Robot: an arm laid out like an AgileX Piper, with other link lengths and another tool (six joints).
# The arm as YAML. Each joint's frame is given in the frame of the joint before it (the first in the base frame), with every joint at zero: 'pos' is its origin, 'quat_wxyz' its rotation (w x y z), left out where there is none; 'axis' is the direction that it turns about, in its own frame. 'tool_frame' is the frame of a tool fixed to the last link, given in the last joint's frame.
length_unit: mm
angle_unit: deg
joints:
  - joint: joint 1
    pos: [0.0, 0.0, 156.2]
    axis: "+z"
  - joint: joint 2
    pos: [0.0, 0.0, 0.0]
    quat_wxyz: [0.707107, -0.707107, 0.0, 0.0]
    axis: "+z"
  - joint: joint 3
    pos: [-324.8, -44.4, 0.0]
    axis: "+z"
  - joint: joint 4
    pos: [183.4, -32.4, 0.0]
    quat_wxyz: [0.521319, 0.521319, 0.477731, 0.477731]
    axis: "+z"
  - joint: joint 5
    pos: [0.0, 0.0, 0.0]
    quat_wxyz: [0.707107, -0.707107, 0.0, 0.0]
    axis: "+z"
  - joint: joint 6
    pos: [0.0, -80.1, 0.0]
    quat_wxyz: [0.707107, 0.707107, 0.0, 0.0]
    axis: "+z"
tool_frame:
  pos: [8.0, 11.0, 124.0]
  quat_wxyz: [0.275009, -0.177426, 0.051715, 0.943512]
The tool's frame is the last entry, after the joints.
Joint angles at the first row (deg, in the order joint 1, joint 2, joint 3, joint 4, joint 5, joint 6):
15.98 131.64 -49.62 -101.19 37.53 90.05
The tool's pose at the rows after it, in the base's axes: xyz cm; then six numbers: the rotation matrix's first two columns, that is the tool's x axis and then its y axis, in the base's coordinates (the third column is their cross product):
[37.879 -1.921 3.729 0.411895 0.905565 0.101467 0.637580 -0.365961 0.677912]
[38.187 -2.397 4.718 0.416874 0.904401 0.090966 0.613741 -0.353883 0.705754]
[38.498 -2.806 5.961 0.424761 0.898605 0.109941 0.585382 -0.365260 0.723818]
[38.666 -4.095 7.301 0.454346 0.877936 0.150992 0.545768 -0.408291 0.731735]
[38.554 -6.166 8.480 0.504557 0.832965 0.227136 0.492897 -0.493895 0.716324]
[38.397 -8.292 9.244 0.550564 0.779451 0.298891 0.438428 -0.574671 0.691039]
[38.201 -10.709 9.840 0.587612 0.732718 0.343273 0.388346 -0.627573 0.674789]
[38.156 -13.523 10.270 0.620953 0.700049 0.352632 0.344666 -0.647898 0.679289]
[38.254 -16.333 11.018 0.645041 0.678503 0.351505 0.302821 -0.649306 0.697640]
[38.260 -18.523 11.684 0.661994 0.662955 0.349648 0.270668 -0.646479 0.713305]
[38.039 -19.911 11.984 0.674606 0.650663 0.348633 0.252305 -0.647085 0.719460]
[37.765 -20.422 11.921 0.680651 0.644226 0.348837 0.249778 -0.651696 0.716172]
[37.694 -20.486 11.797 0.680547 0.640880 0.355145 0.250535 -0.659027 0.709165]
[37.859 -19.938 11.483 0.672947 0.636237 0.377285 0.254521 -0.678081 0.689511]
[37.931 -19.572 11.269 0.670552 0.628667 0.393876 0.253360 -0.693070 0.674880]
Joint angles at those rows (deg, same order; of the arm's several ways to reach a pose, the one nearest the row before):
15.98 131.64 -49.62 -101.19 40.28 90.04
15.98 130.77 -49.62 -101.14 42.25 90.05
15.32 128.89 -49.62 -101.14 42.47 90.05
12.77 126.35 -49.62 -101.14 41.24 90.05
7.98 123.25 -49.74 -100.95 37.38 90.16
2.90 121.04 -50.32 -100.52 33.19 90.03
-2.08 119.73 -51.14 -100.46 30.21 89.43
-6.59 119.66 -52.77 -100.39 29.28 87.93
-10.53 119.66 -54.95 -100.34 29.23 85.97
-13.48 119.66 -56.79 -100.23 29.23 84.35
-15.46 119.66 -57.66 -100.23 29.04 83.46
-16.42 119.66 -57.69 -100.23 28.58 83.05
-16.85 119.66 -57.69 -100.17 27.83 82.90
-16.85 119.66 -57.69 -99.69 26.03 82.90
-16.85 119.66 -57.69 -99.06 24.87 82.90

